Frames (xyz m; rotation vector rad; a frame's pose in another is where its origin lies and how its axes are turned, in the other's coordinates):
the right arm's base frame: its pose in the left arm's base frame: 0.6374 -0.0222 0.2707 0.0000 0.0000 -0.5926
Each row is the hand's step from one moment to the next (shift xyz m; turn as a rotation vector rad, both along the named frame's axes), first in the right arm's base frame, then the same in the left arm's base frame.
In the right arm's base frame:
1: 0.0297 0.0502 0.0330 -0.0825 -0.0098 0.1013
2: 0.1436 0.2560 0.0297 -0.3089 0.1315 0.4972
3: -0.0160 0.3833 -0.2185 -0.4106 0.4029 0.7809
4: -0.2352 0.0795 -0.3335 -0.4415 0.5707 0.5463
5: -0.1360 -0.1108 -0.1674 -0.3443 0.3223 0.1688
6: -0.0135 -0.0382 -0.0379 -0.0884 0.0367 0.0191
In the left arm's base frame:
1: 0.0527 0.0251 0.0330 -0.0739 0.0379 0.1013
2: 0.2621 0.1321 0.0297 -0.1828 0.2816 0.4972
3: 0.2008 0.3269 -0.2185 -0.1156 0.5635 0.7809
4: -0.1507 0.1973 -0.3335 -0.0475 0.7200 0.5463
5: -0.1747 -0.0159 -0.1674 -0.1056 0.4596 0.1688
6: -0.0325 -0.0241 -0.0379 -0.0528 0.0798 0.0191

